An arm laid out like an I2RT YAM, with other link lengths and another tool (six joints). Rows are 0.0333 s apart.
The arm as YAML. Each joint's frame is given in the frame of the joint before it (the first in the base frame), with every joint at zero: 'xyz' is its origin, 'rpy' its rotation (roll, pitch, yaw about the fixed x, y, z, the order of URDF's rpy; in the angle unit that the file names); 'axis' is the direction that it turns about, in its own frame. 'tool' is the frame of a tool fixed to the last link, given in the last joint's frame.
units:
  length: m
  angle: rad
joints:
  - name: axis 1
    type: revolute
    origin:
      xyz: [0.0, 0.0, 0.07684]
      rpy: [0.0, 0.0, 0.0]
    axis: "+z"
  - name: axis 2
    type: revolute
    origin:
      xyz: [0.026, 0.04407, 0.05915]
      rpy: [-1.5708, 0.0, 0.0]
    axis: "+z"
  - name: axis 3
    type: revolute
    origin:
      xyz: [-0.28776, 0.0, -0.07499]
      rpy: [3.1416, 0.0, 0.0]
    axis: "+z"
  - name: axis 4
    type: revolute
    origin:
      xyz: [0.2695, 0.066, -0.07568]
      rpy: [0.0, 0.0, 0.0]
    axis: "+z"
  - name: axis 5
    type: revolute
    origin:
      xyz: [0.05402, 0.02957, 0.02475]
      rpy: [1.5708, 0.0, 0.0]
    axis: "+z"
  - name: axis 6
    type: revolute
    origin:
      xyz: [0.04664, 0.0, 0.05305]
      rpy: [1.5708, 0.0, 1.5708]
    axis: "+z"
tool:
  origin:
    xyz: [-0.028, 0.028, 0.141]
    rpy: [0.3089, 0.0, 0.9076]
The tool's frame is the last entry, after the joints.
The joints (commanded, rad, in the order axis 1, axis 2, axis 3, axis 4, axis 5, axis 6), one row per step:
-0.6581 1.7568 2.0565 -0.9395 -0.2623 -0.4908
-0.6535 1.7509 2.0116 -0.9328 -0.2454 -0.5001
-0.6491 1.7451 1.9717 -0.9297 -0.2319 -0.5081
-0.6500 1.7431 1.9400 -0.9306 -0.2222 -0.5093
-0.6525 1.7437 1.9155 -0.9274 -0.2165 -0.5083
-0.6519 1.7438 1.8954 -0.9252 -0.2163 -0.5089
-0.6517 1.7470 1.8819 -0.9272 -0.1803 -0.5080
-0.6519 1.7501 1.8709 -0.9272 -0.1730 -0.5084
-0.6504 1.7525 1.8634 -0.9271 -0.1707 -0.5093
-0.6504 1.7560 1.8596 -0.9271 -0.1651 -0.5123
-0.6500 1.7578 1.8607 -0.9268 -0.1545 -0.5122
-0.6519 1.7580 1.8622 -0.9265 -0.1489 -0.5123
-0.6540 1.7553 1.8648 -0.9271 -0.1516 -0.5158
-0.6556 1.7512 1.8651 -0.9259 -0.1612 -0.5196
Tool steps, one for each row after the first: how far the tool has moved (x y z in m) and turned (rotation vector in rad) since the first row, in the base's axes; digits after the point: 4 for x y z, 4 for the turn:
-0.0023 0.0003 -0.0146 0.0044 0.0344 -0.0033
-0.0052 0.0016 -0.0276 0.0105 0.0664 -0.0044
-0.0087 0.0014 -0.0394 0.0232 0.0949 -0.0115
-0.0108 0.0004 -0.0489 0.0343 0.1144 -0.0186
-0.0119 0.0015 -0.0563 0.0446 0.1290 -0.0174
-0.0158 -0.0036 -0.0643 0.0378 0.1584 -0.0445
-0.0171 -0.0044 -0.0701 0.0420 0.1729 -0.0495
-0.0173 -0.0040 -0.0740 0.0457 0.1821 -0.0487
-0.0178 -0.0050 -0.0771 0.0449 0.1911 -0.0507
-0.0183 -0.0069 -0.0778 0.0396 0.1958 -0.0582
-0.0190 -0.0087 -0.0774 0.0358 0.1968 -0.0643
-0.0195 -0.0091 -0.0753 0.0322 0.1928 -0.0623
-0.0194 -0.0080 -0.0731 0.0314 0.1853 -0.0545

